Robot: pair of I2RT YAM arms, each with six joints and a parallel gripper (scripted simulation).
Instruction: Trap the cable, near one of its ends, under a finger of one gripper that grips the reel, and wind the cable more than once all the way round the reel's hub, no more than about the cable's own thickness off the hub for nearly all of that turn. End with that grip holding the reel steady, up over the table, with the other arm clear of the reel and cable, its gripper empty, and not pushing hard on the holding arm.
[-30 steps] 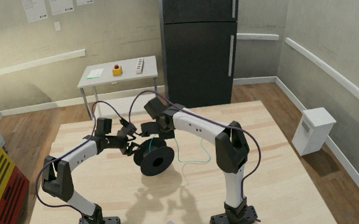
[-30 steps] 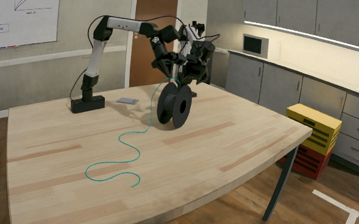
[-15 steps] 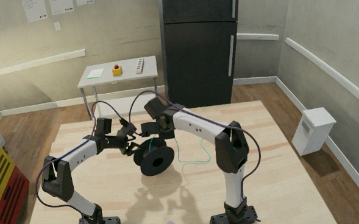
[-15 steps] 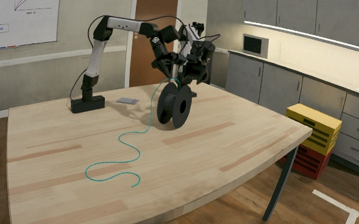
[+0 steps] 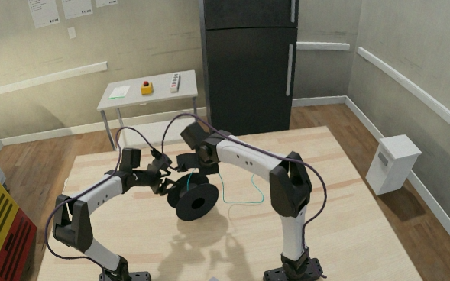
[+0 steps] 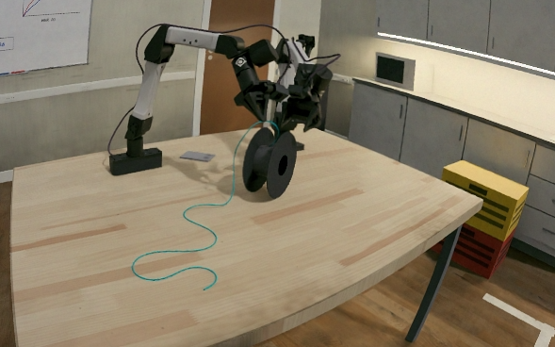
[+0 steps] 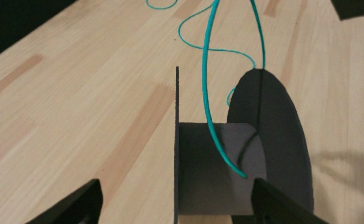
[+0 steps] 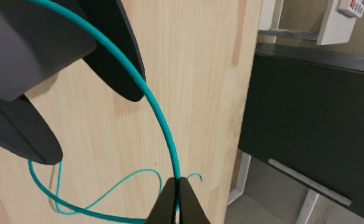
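The black reel lies 6 cm to the right of my left hand and 10 cm below it. Round my left hand: flat grey plate: 38 cm behind, 14 cm to the right, 19 cm below.
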